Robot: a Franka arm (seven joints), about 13 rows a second.
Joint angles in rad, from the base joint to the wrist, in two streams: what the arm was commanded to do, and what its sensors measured. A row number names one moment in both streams.
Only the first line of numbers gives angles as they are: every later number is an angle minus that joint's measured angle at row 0.
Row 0, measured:
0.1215, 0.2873, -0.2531, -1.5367, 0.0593, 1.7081, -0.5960
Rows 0 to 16, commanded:
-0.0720, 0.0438, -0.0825, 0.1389, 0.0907, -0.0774, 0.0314
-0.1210, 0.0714, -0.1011, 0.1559, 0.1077, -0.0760, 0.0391
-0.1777, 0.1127, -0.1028, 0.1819, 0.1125, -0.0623, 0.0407
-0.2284, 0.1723, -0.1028, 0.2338, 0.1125, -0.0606, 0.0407
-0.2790, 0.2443, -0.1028, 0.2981, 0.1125, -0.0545, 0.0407
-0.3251, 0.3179, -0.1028, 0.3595, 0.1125, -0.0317, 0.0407
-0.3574, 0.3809, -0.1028, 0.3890, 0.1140, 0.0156, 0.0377
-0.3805, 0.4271, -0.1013, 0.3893, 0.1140, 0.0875, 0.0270
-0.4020, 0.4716, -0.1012, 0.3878, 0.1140, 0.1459, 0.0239
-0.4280, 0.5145, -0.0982, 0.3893, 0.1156, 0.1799, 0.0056
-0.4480, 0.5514, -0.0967, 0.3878, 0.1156, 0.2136, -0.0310
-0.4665, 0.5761, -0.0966, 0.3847, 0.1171, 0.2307, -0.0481
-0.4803, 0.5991, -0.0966, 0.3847, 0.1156, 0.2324, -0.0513
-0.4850, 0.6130, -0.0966, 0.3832, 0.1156, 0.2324, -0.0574
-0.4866, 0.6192, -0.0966, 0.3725, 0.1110, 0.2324, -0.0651
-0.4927, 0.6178, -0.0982, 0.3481, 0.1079, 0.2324, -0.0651
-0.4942, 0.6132, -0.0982, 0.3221, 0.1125, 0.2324, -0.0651
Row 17, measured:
-0.4817, 0.6162, -0.1046, 0.3300, 0.0990, 0.2489, -0.0456
